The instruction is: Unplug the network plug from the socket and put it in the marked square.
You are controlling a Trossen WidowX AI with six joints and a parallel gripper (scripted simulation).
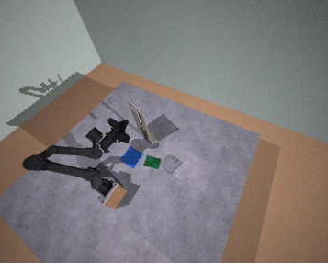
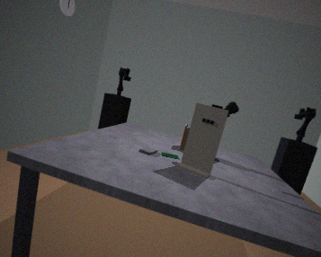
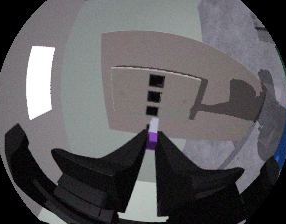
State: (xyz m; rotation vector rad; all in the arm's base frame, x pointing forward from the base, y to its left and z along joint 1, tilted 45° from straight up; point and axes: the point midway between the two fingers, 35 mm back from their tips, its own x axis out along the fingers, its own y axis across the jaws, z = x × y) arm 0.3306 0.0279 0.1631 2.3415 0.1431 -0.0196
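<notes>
Now: the plug right at my gripper tip. Also, from my gripper tip: beige panel 70 mm ahead, 30 mm to the right, 110 mm below; then green tile 60 mm behind, 190 mm to the right, 270 mm below; then blue square 120 mm behind, 50 mm to the right, 270 mm below.
</notes>
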